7 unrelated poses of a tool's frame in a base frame.
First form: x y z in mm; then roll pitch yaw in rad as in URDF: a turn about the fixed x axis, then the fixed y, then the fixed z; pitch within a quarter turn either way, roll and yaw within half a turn.
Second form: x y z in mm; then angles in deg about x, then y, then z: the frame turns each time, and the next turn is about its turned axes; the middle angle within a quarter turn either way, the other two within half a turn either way. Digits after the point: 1 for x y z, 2 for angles.
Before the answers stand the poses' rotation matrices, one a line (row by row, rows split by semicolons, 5 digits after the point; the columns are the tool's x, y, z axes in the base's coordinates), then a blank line. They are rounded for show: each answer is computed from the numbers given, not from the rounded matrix.
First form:
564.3 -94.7 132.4 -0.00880 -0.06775 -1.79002
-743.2 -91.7 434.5 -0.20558 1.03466 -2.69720
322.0 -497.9 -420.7 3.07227 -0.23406 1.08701
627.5 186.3 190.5 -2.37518 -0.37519 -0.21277
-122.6 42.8 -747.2 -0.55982 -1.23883 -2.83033
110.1 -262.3 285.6 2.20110 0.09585 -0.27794
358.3 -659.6 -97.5 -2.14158 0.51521 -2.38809
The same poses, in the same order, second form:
-0.21697 0.97590 0.02331; -0.97383 -0.21804 0.06416; 0.06770 -0.00878 0.99767
-0.46120 0.57930 -0.67208; -0.21961 -0.80841 -0.54611; -0.85969 -0.10428 0.50006
0.45245 0.87564 0.16894; 0.86110 -0.47824 0.17260; 0.23193 0.06738 -0.97040
0.90946 0.09630 0.40450; -0.19648 -0.75783 0.62217; 0.36645 -0.64531 -0.67029
-0.31024 -0.21841 0.92523; -0.09981 -0.96039 -0.26017; 0.94540 -0.17307 0.27615
0.95721 -0.08737 -0.27590; -0.27312 -0.58798 -0.76137; -0.09570 0.80414 -0.58668
-0.63463 -0.06729 0.76988; -0.59538 0.67771 -0.43155; -0.49272 -0.73224 -0.47016

564.3 -94.7 132.4 -3.68 1.34 -102.53
-743.2 -91.7 434.5 47.52 -42.23 -128.52
322.0 -497.9 -420.7 -169.91 9.73 -62.67
627.5 186.3 190.5 -137.13 23.86 -6.04
-122.6 42.8 -747.2 43.29 67.70 144.85
110.1 -262.3 285.6 127.62 -16.02 5.22
358.3 -659.6 -97.5 137.45 50.34 173.95

